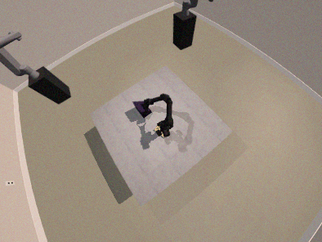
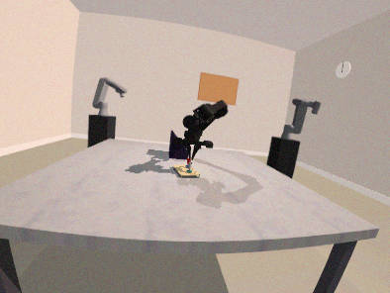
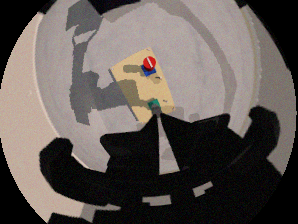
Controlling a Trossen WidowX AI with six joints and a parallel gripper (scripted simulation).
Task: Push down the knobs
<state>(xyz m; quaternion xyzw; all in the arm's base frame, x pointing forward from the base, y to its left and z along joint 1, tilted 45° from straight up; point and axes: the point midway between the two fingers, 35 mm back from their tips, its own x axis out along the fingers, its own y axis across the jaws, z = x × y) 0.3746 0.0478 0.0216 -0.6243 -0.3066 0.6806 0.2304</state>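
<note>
My gripper tip is now 80 mm past the red knob, 30 mm above it and 10 mm to the left of it.
</note>
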